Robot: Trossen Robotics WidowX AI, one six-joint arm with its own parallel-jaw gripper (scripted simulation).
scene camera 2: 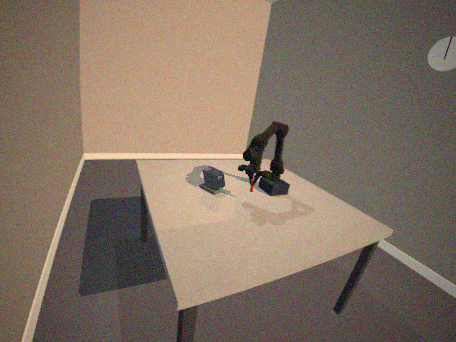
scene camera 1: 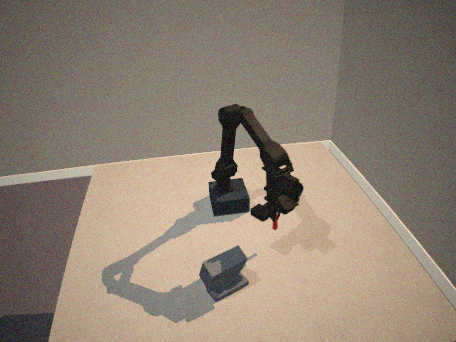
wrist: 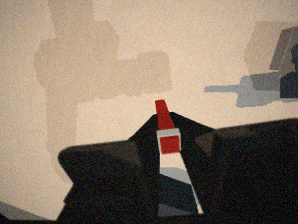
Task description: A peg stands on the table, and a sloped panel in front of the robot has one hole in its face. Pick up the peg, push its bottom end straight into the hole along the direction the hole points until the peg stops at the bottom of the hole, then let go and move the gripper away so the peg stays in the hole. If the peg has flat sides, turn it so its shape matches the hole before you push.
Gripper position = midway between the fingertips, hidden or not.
Observation:
The gripper (scene camera 1: 275, 220) holds a red square peg (wrist: 169, 139). Also in view: a grey sloped panel (scene camera 1: 230, 262).
The gripper also shows in the wrist view (wrist: 163, 117).

